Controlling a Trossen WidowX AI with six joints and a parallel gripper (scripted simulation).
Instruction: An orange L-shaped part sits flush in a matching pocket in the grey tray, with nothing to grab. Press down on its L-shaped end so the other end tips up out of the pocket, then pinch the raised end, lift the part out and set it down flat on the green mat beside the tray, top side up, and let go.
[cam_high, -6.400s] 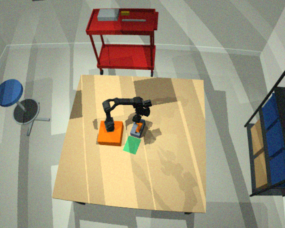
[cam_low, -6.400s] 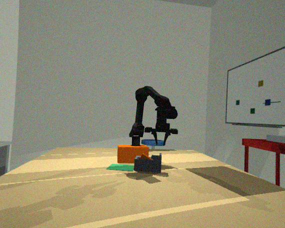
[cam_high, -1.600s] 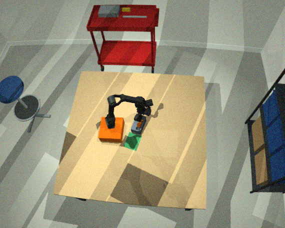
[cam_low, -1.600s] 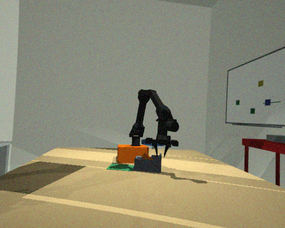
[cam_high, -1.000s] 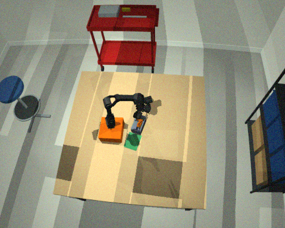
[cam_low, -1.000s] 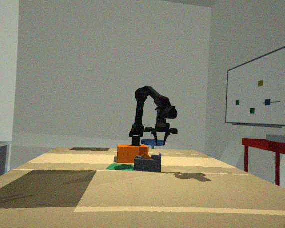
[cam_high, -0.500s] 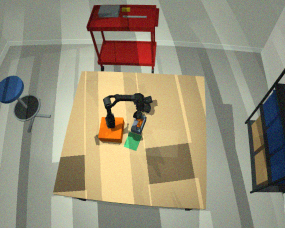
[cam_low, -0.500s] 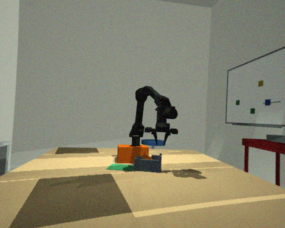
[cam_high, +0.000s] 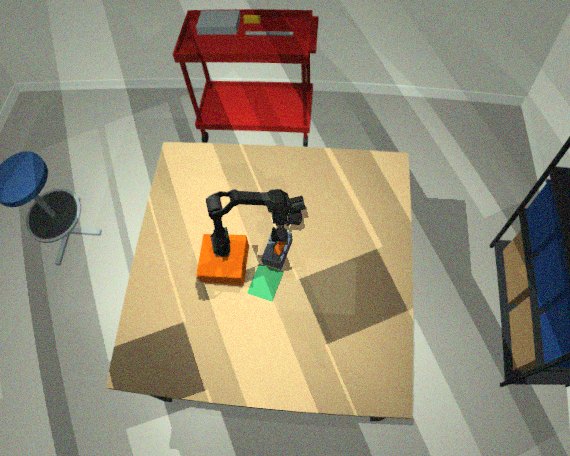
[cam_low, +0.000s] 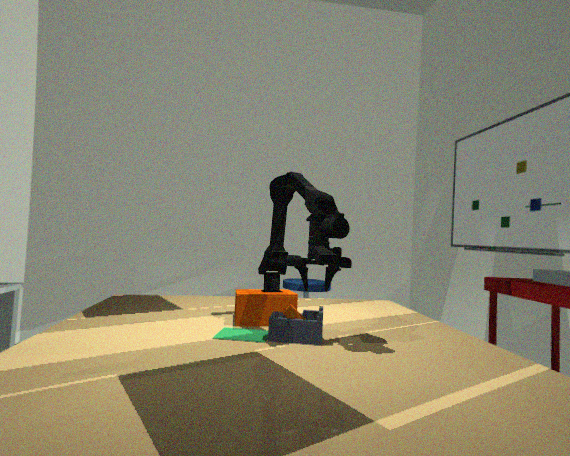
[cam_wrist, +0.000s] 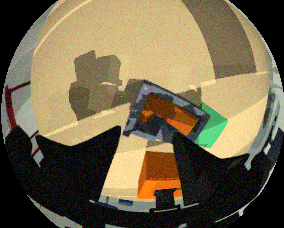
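My gripper tip is now 20 mm past the orange L-shaped part, 20 mm to the left of it and 100 mm above it. Also, from my gripper tip: green mat (80 mm behind, 190 mm to the right, 150 mm below).
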